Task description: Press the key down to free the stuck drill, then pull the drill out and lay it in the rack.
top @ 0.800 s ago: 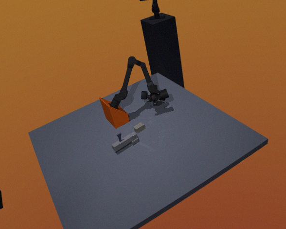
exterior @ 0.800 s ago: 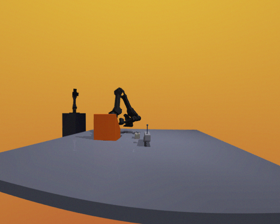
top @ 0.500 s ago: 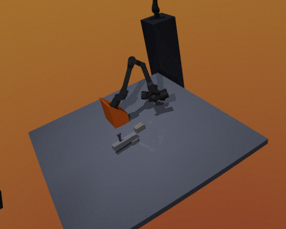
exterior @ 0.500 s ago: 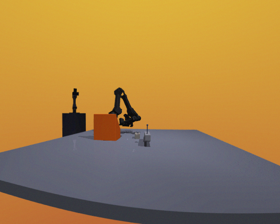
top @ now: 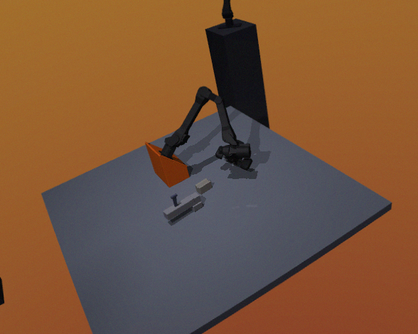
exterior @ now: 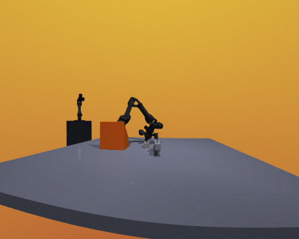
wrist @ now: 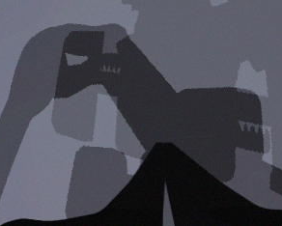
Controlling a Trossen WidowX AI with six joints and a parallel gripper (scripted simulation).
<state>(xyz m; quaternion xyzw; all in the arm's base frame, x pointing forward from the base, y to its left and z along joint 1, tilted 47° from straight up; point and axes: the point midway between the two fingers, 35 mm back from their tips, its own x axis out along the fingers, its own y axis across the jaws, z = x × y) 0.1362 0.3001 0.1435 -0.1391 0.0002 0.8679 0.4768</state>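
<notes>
My gripper tip is 170 mm short of the blue key, 420 mm to the left of it and 90 mm below it. The rest, counted from my gripper tip: drill (160 mm ahead, 370 mm to the right, 40 mm above); then rack (60 mm ahead, 230 mm to the right, 10 mm above).
</notes>
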